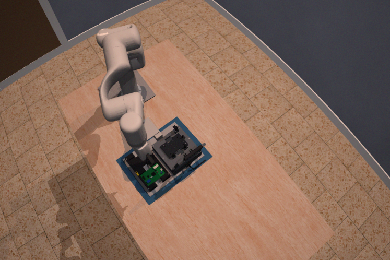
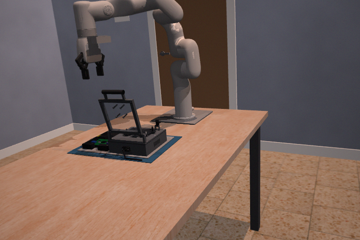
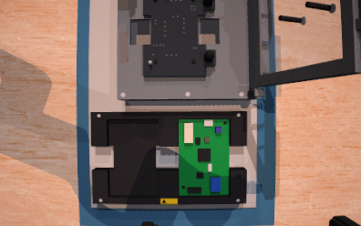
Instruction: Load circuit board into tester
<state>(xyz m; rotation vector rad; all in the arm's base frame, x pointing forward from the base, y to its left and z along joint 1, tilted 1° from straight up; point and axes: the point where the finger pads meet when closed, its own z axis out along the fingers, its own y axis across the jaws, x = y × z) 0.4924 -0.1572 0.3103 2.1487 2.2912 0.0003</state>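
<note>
The green circuit board lies 290 mm below my hand. Also, from my hand: tester lid 170 mm to the left, 130 mm below, 70 mm ahead.
</note>
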